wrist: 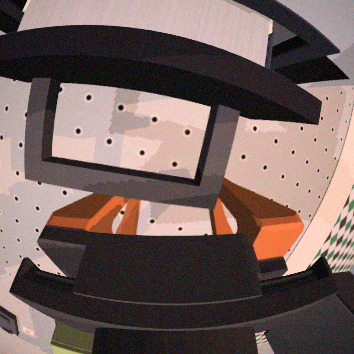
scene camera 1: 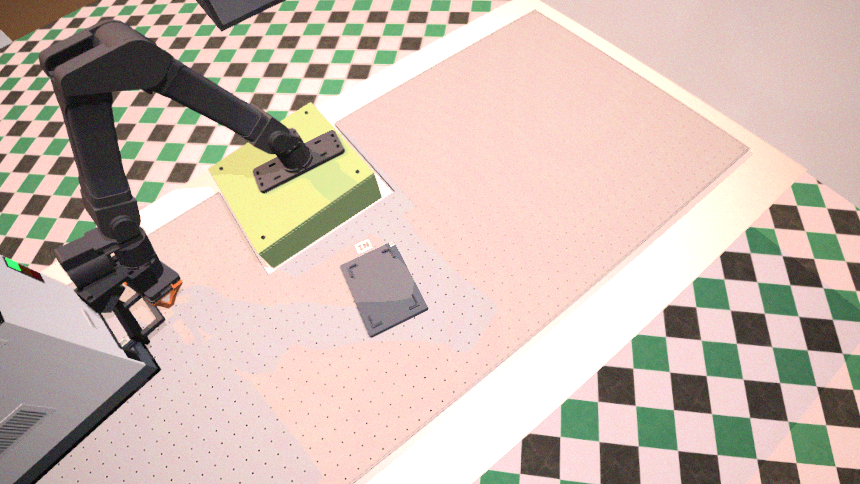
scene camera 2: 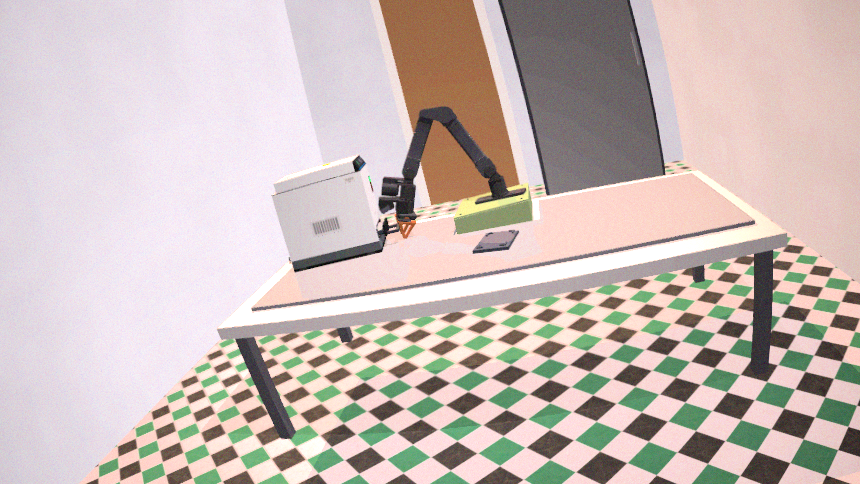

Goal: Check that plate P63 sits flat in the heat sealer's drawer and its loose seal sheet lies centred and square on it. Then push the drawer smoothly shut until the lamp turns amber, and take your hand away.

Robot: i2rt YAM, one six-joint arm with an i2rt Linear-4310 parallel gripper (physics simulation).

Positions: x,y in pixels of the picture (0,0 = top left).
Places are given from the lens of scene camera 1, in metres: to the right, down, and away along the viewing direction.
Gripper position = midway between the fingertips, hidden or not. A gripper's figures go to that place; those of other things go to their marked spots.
my gripper [scene camera 1: 162,299]: -0.55, 0.12, 0.81
dark drawer front [scene camera 1: 136,334]: -0.53, 0.17, 0.70
